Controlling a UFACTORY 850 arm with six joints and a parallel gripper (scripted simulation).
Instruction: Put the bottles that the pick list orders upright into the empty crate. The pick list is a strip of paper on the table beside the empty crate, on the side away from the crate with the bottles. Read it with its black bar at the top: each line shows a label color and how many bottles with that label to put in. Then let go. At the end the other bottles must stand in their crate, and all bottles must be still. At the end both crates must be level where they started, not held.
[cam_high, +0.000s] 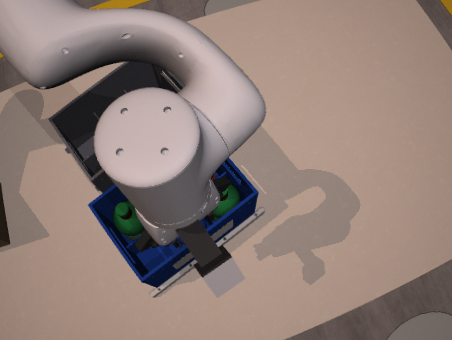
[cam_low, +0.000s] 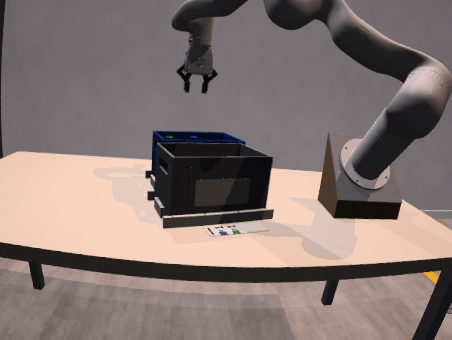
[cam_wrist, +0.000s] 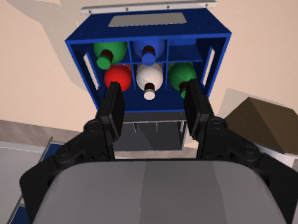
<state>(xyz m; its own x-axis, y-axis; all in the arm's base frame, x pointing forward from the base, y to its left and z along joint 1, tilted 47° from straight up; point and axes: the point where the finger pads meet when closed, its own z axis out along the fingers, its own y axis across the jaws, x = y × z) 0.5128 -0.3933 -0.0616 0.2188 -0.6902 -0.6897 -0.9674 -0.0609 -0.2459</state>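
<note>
The blue-label bottle is 25 cm below my hand and 5 cm to the left of it. Also, from my hand: white bottle 25 cm below, 14 cm to the left, 2 cm behind; blue crate 25 cm below, 10 cm to the left, 1 cm behind; green-label bottle 25 cm below, 8 cm to the left, 8 cm ahead.
</note>
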